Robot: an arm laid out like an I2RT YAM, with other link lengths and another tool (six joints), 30 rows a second.
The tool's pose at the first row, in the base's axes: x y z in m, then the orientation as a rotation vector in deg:
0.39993 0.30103 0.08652 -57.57 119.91 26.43
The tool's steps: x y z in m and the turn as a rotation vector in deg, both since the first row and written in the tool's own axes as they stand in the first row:
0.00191 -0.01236 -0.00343 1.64 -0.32 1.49
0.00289 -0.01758 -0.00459 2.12 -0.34 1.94
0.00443 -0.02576 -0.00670 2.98 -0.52 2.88
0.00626 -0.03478 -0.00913 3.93 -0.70 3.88
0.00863 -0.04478 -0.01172 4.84 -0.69 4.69
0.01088 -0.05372 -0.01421 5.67 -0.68 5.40
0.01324 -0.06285 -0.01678 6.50 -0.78 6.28
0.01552 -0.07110 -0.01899 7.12 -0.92 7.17
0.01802 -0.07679 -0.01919 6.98 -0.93 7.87
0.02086 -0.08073 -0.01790 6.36 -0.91 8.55
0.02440 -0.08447 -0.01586 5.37 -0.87 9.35
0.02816 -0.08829 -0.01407 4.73 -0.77 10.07
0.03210 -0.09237 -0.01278 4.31 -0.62 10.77
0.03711 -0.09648 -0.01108 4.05 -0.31 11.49
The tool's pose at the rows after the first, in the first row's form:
0.40716 0.29029 0.08731 -54.99 120.55 25.52
0.41028 0.28584 0.08733 -54.25 120.80 25.23
0.41503 0.27869 0.08754 -52.73 121.19 24.84
0.42016 0.27068 0.08774 -51.10 121.60 24.38
0.42577 0.26168 0.08764 -49.75 122.06 23.78
0.43064 0.25347 0.08756 -48.56 122.46 23.22
0.43558 0.24504 0.08744 -47.14 122.84 22.79
0.44004 0.23741 0.08716 -45.81 123.18 22.61
0.44336 0.23246 0.08540 -45.17 123.54 23.10
0.44590 0.22932 0.08240 -44.83 123.93 24.10
0.44835 0.22639 0.07839 -44.58 124.40 25.55
0.45066 0.22315 0.07438 -44.23 124.87 26.55
0.45286 0.21936 0.07055 -43.80 125.37 27.29
0.45484 0.21526 0.06564 -43.31 126.02 27.80

